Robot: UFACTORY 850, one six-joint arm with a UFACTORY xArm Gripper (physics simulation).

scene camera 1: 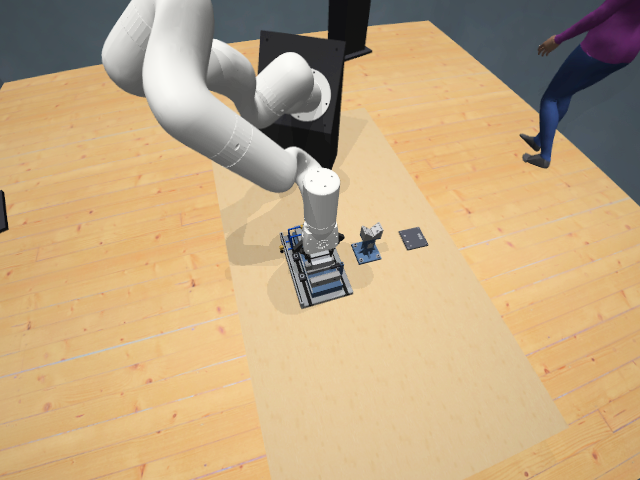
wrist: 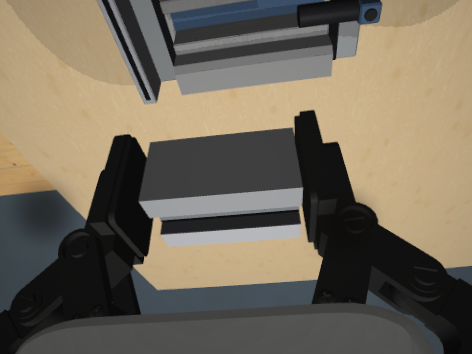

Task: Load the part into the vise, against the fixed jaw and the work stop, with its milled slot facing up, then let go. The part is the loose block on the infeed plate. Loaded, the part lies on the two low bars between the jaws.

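Note:
My gripper is shut on the part, a grey block held by its two ends. In the wrist view its dark side faces the camera, and its milled slot is on the side toward the palm. The gripper points down over the vise in the scene view; the height of the part above it is hard to tell. In the wrist view the vise lies beyond the part, with a strip of table between them. The work stop is a black rod in a blue block. The low bars cannot be made out clearly.
A blue-based stand with a grey V-shaped top is close to the right of the vise. A flat dark plate lies farther right. Blue tubing is at the vise's back left. A person is at the far right.

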